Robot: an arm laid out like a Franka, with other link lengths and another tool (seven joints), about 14 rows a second.
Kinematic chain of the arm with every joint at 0, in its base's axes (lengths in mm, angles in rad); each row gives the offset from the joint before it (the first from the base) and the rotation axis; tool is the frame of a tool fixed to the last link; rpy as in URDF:
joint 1: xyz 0 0 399.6 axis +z
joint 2: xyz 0 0 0 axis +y
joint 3: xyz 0 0 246.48 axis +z
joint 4: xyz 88.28 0 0 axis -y
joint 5: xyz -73.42 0 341.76 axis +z
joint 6: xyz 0 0 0 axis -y
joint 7: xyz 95.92 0 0 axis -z
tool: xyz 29 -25 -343.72 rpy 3.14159 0.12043 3.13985
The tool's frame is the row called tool.
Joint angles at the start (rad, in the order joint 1, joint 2, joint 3, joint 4, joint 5, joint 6, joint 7): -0.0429, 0.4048, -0.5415, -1.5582, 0.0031, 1.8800, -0.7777
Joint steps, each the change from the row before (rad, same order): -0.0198, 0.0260, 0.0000, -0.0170, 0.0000, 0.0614, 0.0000; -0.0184, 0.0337, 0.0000, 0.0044, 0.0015, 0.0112, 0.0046; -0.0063, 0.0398, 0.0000, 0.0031, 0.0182, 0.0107, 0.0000; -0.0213, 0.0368, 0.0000, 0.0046, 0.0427, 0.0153, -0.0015; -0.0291, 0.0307, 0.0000, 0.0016, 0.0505, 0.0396, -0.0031; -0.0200, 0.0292, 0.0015, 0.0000, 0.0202, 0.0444, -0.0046; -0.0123, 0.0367, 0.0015, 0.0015, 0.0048, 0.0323, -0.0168; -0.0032, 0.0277, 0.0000, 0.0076, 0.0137, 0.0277, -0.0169; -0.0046, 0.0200, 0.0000, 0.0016, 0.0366, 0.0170, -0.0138
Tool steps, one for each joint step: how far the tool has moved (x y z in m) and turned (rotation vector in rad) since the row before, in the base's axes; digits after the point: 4 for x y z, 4 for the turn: -0.0002, -0.0179, -0.0144, -0.0216, -0.0109, -0.0107; -0.0088, -0.0113, -0.0151, -0.0053, 0.0191, -0.0200; -0.0043, -0.0007, -0.0201, 0.0090, 0.0179, -0.0104; -0.0046, -0.0042, -0.0187, 0.0225, -0.0042, -0.0334; 0.0003, -0.0112, -0.0141, 0.0137, -0.0320, -0.0404; 0.0001, -0.0130, -0.0121, -0.0087, -0.0172, -0.0158; -0.0044, -0.0090, -0.0167, -0.0091, 0.0096, 0.0094; 0.0039, -0.0041, -0.0097, -0.0066, -0.0056, 0.0140; 0.0028, 0.0014, -0.0100, 0.0146, -0.0152, -0.0065
